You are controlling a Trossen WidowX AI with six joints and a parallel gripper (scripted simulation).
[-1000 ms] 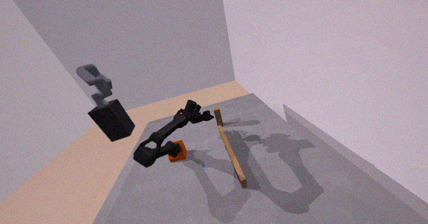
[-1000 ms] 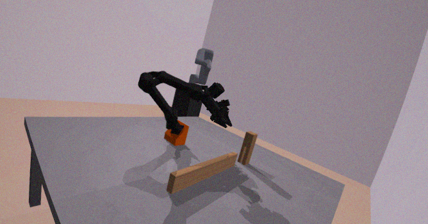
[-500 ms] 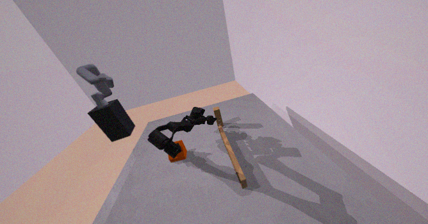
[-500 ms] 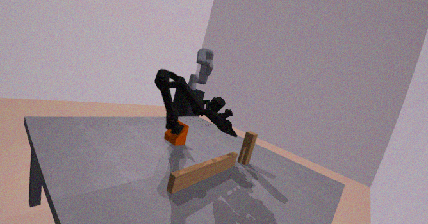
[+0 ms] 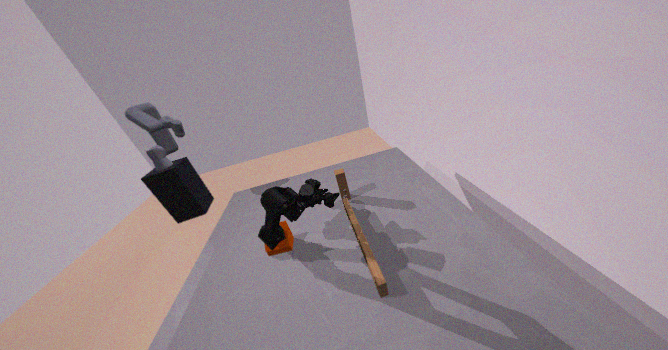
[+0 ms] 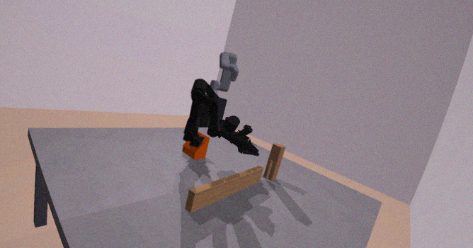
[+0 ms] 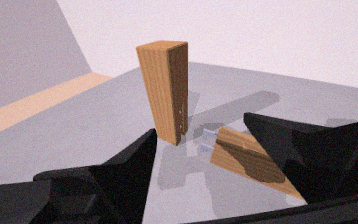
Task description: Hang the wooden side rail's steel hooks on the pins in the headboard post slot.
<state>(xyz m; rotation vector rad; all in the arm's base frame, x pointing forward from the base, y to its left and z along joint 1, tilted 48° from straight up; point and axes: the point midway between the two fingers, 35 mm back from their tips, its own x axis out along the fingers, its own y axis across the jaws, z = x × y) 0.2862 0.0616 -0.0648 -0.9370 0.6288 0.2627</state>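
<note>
The wooden headboard post lies 7 cm ahead of my gripper tip, 7 cm to the left of it and 4 cm below it.
</note>
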